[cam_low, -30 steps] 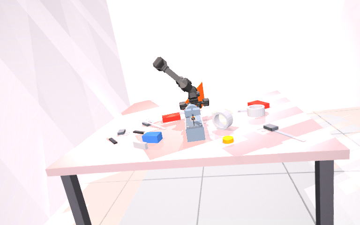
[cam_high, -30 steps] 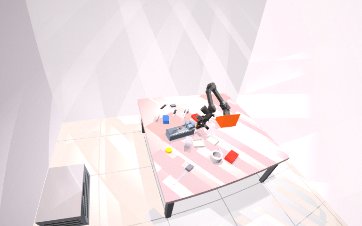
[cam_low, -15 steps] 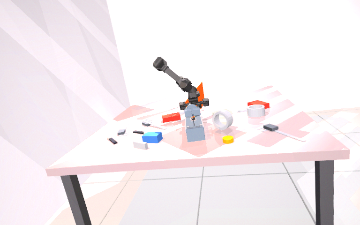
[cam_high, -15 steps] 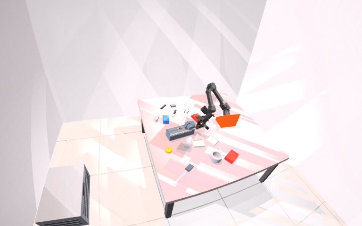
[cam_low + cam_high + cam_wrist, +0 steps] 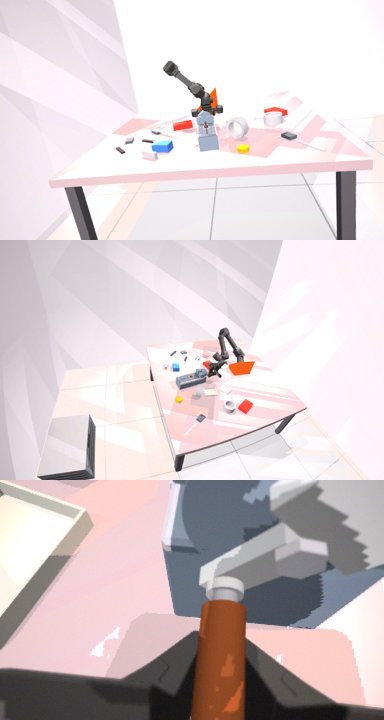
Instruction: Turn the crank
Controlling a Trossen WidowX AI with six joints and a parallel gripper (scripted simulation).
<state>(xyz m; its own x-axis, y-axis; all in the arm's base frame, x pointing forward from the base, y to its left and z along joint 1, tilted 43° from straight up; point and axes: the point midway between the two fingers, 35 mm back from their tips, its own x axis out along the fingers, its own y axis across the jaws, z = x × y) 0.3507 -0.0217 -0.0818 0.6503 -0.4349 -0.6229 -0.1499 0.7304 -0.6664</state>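
Now: gripper tip 20 mm below the orange handle and 20 mm past it. From my gripper tip the other things lie so: red pointer (160 mm ahead, 40 mm above); then yellow disc (320 mm ahead, 180 mm to the left, 30 mm below); then blue block (240 mm ahead, 220 mm to the right, 20 mm below).
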